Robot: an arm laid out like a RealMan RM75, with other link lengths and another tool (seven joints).
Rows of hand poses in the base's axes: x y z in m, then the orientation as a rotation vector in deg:
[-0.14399, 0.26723, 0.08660, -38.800, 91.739, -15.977]
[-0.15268, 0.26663, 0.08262, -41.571, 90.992, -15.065]
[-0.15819, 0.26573, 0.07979, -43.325, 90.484, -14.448]
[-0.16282, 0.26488, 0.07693, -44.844, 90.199, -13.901]
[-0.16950, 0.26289, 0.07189, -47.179, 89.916, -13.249]
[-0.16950, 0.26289, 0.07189, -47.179, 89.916, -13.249]
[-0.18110, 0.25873, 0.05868, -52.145, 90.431, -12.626]
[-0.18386, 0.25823, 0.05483, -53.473, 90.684, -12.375]
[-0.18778, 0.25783, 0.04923, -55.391, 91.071, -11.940]
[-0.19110, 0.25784, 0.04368, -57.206, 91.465, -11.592]
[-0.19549, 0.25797, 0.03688, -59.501, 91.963, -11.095]
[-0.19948, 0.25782, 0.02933, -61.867, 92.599, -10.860]
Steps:
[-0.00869, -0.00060, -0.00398, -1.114, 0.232, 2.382]
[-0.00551, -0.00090, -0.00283, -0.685, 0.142, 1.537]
[-0.00463, -0.00085, -0.00286, -0.601, 0.278, 1.281]
[-0.00668, -0.00199, -0.00504, -1.063, 0.540, 1.800]
[0.00000, 0.00000, 0.00000, 0.000, 0.000, 0.000]
[-0.01160, -0.00416, -0.01321, -2.859, 2.010, 2.957]
[-0.00276, -0.00050, -0.00385, -0.729, 0.676, 0.780]
[-0.00392, -0.00040, -0.00560, -1.013, 1.025, 1.148]
[-0.00332, 0.00001, -0.00555, -1.004, 0.983, 1.032]
[-0.00439, 0.00013, -0.00680, -1.238, 1.272, 1.320]
[-0.00399, -0.00015, -0.00755, -1.469, 1.336, 1.157]

